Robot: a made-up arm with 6 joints. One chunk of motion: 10 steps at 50 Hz.
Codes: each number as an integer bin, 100 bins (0 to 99) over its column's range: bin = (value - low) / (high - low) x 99, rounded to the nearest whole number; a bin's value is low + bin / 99 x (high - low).
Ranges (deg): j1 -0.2..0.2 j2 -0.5..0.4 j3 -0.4..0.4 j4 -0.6..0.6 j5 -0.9..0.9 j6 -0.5..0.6
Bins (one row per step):
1: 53 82 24 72 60 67
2: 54 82 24 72 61 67
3: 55 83 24 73 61 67
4: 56 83 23 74 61 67
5: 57 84 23 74 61 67
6: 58 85 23 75 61 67
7: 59 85 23 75 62 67
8: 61 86 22 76 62 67
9: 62 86 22 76 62 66
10: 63 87 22 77 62 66
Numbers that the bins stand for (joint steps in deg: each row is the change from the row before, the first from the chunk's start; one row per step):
1: 0.014 0.245 -0.206 0.273 0.191 0.244
2: 0.018 0.245 -0.206 0.273 0.209 0.244
3: 0.022 0.255 -0.206 0.285 0.209 0.244
4: 0.026 0.255 -0.214 0.297 0.209 0.244
5: 0.030 0.264 -0.214 0.297 0.209 0.244
6: 0.034 0.273 -0.214 0.309 0.209 0.244
7: 0.038 0.273 -0.214 0.309 0.227 0.244
8: 0.046 0.282 -0.222 0.321 0.227 0.244
9: 0.051 0.282 -0.222 0.321 0.227 0.233
10: 0.055 0.291 -0.222 0.333 0.227 0.233

